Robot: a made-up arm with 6 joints.
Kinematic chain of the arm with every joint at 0, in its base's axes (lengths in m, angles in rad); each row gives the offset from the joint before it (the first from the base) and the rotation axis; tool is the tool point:
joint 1: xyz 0 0 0.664 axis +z
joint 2: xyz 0.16 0 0 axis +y
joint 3: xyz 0 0 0.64 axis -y
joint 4: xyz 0 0 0.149 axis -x
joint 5: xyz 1.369 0 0 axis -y
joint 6: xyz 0.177 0 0 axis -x
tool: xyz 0 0 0
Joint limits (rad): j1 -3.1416..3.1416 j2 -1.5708..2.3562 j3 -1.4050..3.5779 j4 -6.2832..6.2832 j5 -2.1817..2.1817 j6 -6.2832..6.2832
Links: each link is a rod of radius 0.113 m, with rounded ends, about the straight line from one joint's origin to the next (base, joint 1, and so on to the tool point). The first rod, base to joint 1, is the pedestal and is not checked.
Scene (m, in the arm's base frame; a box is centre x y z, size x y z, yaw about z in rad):
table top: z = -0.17
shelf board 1: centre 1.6 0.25 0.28 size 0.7 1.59 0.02 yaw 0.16
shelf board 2: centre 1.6 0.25 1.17 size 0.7 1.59 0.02 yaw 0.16
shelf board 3: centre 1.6 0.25 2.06 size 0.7 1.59 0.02 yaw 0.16
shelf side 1: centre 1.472 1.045 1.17 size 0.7 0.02 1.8 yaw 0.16
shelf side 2: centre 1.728 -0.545 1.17 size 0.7 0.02 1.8 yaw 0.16
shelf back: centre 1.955 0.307 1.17 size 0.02 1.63 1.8 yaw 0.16
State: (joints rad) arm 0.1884 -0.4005 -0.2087 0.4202 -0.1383 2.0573
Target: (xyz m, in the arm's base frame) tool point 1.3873 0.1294 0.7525
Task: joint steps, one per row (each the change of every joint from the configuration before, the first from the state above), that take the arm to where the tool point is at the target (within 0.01 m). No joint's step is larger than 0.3 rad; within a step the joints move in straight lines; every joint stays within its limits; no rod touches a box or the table.
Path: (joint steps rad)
1: 0.0083 -0.2306 -0.1557 -0.0041 -0.0561 0.0000
2: 0.0083 -0.2307 -0.1558 -0.0040 -0.0561 0.0000
3: 0.0083 -0.2306 -0.1557 -0.0041 -0.0561 0.0000
4: -0.0229 -0.0257 -0.1532 -0.0195 -0.2758 0.0000
5: -0.0230 -0.0257 -0.1531 -0.0195 -0.2759 0.0000
6: -0.0229 -0.0257 -0.1531 -0.0195 -0.2758 0.0000
7: -0.0230 -0.0257 -0.1531 -0.0194 -0.2759 0.0000
8: -0.0041 0.2090 0.1301 0.0212 0.2932 0.0000
9: -0.0041 0.2090 0.1301 0.0213 0.2932 0.0000
10: -0.0041 0.2090 0.1302 0.0213 0.2932 0.0000
11: -0.0042 0.2090 0.1301 0.0212 0.2932 0.0000

